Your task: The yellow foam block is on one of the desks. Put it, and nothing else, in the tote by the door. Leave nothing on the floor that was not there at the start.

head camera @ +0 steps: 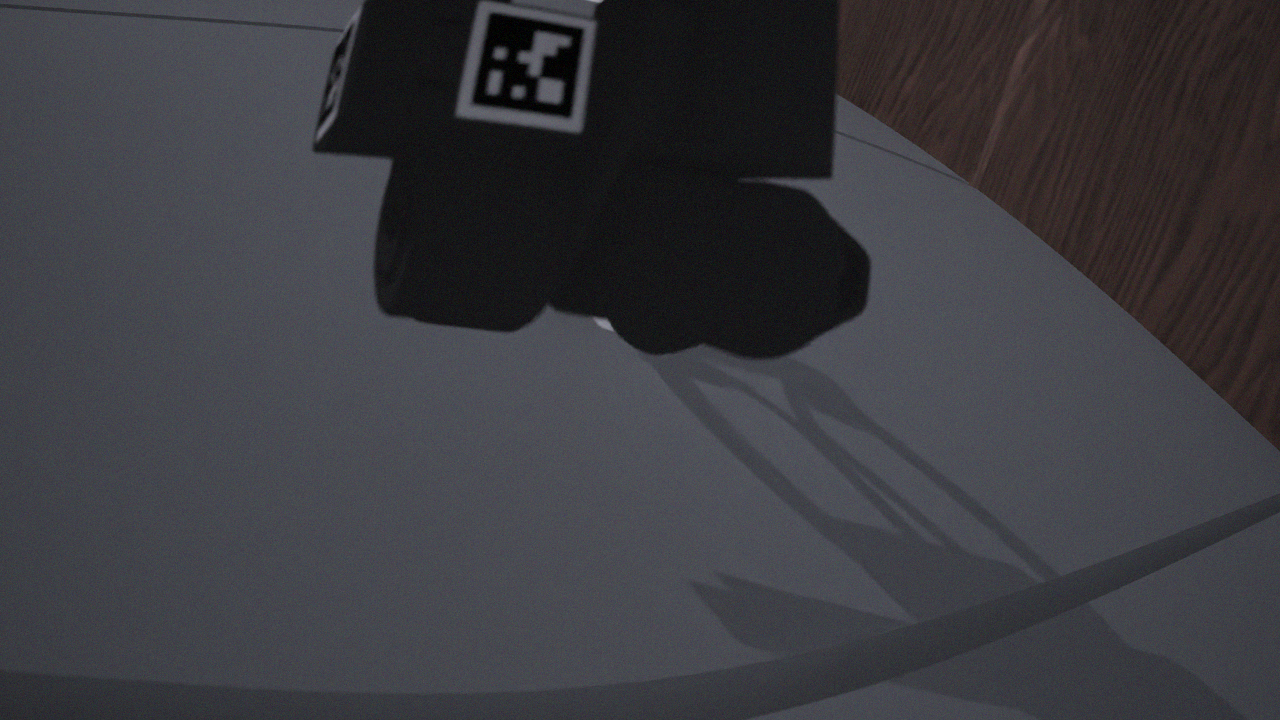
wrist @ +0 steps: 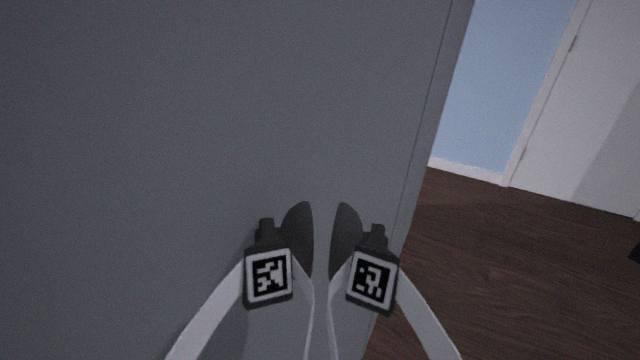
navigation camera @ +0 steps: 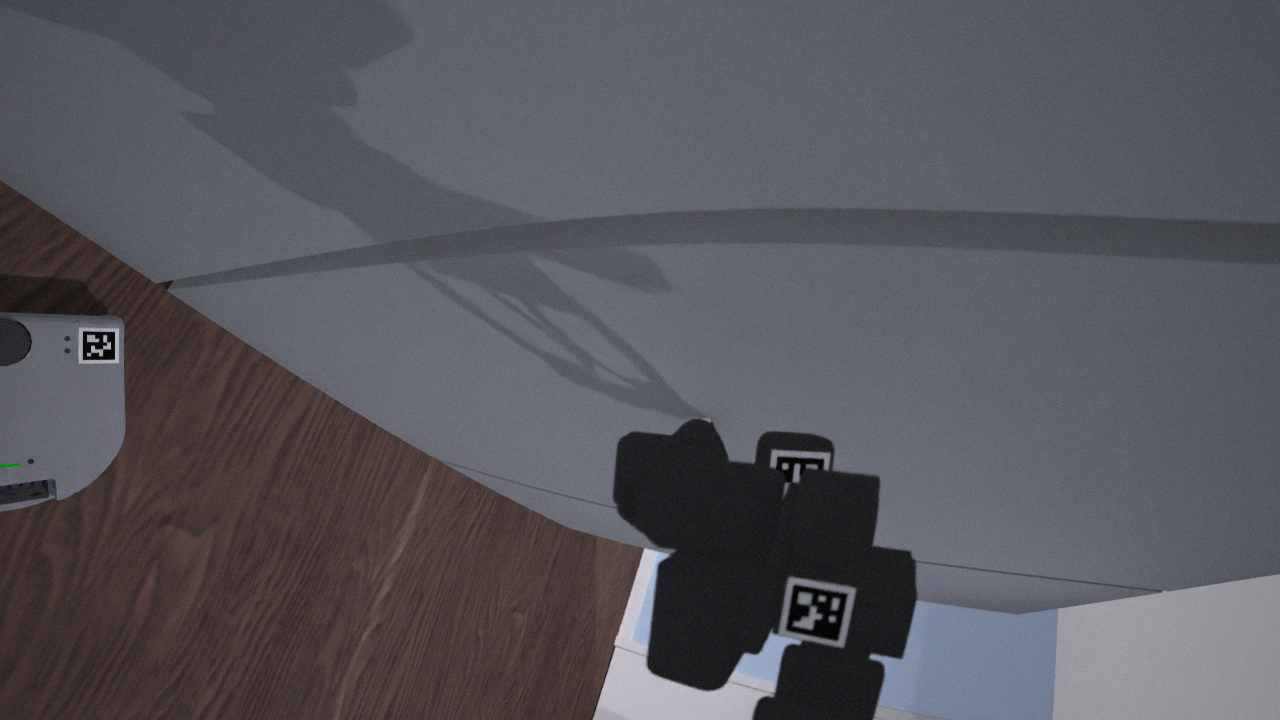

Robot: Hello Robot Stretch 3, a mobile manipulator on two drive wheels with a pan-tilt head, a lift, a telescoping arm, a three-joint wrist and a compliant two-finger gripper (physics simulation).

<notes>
I see my gripper (navigation camera: 699, 450) and a white door (wrist: 571, 148).
</notes>
